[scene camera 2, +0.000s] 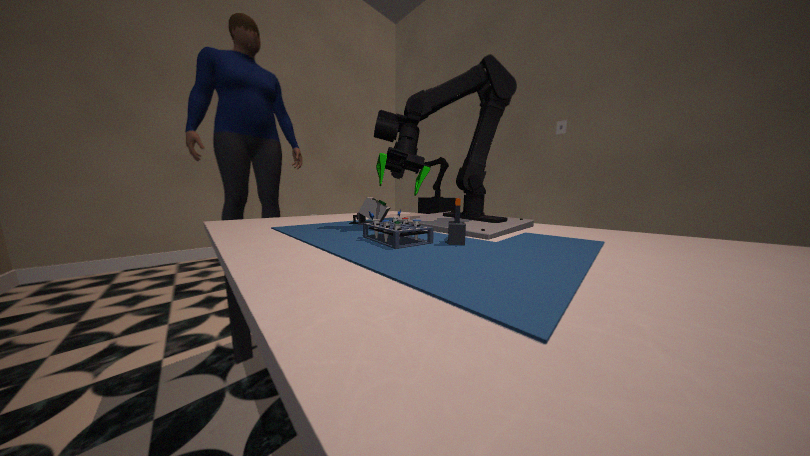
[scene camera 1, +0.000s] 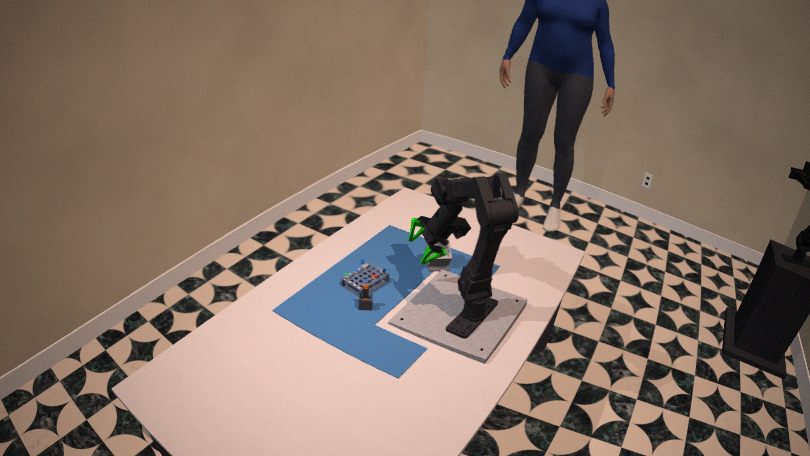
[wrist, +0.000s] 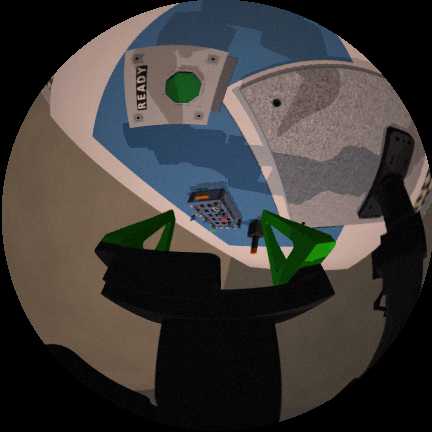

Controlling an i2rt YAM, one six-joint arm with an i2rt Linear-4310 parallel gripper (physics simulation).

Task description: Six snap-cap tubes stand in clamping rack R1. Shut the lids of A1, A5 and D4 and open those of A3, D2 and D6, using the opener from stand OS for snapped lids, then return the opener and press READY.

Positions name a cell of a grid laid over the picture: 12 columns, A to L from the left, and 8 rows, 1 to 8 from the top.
Labels:
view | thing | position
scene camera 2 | my gripper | F4
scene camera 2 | blue mat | H5
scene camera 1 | my gripper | G5
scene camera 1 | blue mat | E6
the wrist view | my gripper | G4
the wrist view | grey box with green button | E2
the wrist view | blue mat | E3

